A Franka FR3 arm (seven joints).
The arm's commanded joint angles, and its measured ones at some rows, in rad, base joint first. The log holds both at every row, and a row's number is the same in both.
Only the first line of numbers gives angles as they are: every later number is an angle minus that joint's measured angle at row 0.
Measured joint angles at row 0:
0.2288, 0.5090, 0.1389, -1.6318, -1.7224, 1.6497, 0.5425
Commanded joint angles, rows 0 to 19:
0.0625, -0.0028, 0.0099, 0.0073, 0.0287, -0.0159, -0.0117
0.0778, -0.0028, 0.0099, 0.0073, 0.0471, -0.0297, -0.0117
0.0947, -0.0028, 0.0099, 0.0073, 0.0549, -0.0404, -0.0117
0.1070, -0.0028, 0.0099, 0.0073, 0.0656, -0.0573, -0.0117
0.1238, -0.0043, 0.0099, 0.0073, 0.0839, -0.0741, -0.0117
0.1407, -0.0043, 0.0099, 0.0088, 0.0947, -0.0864, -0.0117
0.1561, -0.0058, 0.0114, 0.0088, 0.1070, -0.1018, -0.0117
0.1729, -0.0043, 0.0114, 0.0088, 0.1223, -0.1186, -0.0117
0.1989, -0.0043, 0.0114, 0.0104, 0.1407, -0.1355, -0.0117
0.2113, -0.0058, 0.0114, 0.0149, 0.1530, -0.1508, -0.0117
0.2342, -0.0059, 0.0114, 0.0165, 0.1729, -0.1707, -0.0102
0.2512, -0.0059, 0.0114, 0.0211, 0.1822, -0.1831, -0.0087
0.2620, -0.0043, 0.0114, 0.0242, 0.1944, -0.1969, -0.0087
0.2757, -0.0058, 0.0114, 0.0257, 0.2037, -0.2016, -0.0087
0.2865, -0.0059, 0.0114, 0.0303, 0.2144, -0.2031, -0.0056
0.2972, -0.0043, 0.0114, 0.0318, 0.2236, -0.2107, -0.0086
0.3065, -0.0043, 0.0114, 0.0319, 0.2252, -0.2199, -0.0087
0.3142, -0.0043, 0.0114, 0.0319, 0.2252, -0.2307, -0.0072
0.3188, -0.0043, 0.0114, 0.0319, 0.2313, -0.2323, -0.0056
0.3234, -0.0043, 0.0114, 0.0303, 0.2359, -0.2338, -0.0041
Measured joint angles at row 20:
0.2968, -0.0130, 0.0058, 0.0037, 0.2199, -0.2551, 0.0096
